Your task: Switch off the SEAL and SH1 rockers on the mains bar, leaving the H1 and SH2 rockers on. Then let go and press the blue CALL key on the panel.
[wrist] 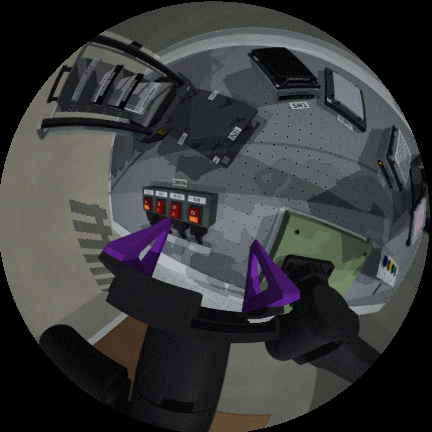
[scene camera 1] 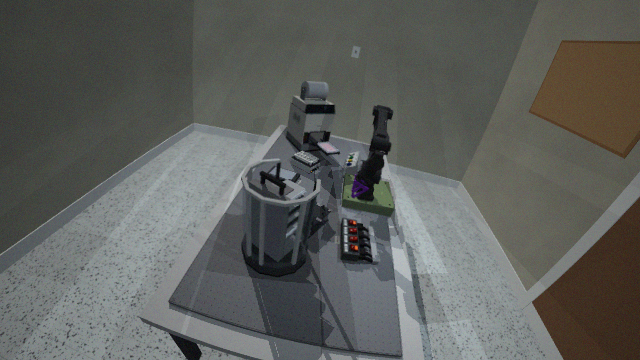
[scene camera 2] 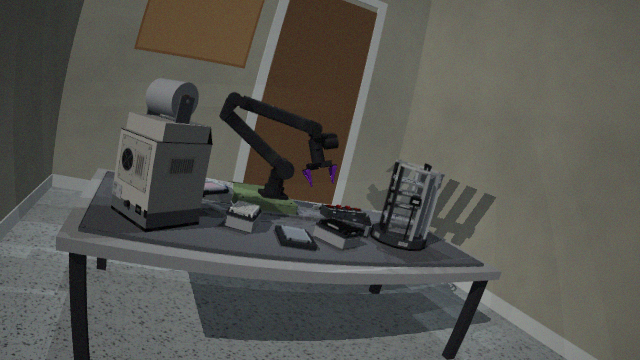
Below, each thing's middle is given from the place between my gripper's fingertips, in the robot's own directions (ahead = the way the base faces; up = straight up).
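There's the cylindrical rack tower (scene camera 1: 275, 228), and my gripper is now 30 mm below it, 280 mm short of it and 260 mm to the right of it.
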